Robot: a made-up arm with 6 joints. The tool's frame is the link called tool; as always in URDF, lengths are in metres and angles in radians.
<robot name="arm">
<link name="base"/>
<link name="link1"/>
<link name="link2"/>
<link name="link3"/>
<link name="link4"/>
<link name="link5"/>
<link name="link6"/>
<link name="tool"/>
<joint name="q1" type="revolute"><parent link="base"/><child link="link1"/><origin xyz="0 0 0.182"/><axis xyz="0 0 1"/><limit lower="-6.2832" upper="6.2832" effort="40" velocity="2.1"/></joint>
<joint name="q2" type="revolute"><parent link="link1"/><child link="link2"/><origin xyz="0 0 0"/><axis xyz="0 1 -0.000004"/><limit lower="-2.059" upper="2.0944" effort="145" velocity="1"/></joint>
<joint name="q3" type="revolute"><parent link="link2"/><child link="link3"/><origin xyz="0.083 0 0.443"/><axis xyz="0 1 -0.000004"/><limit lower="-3.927" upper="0.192" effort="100" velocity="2.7"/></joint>
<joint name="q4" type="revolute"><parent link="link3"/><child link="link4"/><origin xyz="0.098 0 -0.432"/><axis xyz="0 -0.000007 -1"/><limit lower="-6.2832" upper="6.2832" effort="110" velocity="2"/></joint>
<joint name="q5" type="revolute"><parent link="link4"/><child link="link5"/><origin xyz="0 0 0"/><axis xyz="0 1 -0.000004"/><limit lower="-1.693" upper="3.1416" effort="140" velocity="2.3"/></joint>
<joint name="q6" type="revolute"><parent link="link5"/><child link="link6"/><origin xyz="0.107 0 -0.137"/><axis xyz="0 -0.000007 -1"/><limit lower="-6.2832" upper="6.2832" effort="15" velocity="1.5"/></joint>
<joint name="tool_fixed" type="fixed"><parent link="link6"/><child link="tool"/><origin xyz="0 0 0" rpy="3.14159 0 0"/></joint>
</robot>
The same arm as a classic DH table. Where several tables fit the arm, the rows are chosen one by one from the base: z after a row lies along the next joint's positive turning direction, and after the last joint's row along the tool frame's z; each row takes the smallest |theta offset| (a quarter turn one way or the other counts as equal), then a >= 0, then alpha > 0; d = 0 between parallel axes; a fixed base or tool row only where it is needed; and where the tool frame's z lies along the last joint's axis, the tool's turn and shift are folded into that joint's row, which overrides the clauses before.
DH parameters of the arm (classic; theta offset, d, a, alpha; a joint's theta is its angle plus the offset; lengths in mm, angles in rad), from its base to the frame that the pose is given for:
q1: 0 182 0 -1.5708
q2: -1.3856 0 450.7 0
q3: 1.3856 0 98 -1.5708
q4: 0 432 0 1.5708
q5: 0 0 107 -1.5708
q6: 0 137 0 0
Joint limits (rad, base to tool): -6.2832..6.2832 -2.059..2.0944 -3.927..0.192 -6.2832..6.2832 -1.693..3.1416 -6.2832..6.2832

